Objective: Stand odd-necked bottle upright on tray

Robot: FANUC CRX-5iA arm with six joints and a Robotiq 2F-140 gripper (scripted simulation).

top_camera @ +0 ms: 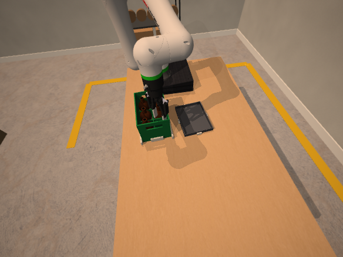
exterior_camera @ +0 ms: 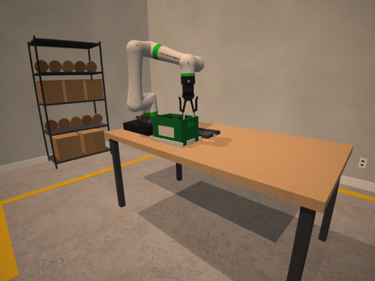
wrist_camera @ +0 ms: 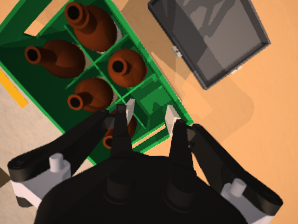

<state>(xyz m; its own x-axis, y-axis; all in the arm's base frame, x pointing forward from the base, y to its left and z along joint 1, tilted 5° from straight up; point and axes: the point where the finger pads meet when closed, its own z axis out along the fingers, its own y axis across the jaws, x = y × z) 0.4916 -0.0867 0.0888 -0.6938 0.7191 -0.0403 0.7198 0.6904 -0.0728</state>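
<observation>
Now: hand 90 mm past the green crate, 90 mm above it and 40 mm to the left of it. From my hand the other things lie so: dark grey tray: 220 mm to the left, 160 mm below, 50 mm behind; glass bottle: 180 mm behind, 80 mm below.
</observation>
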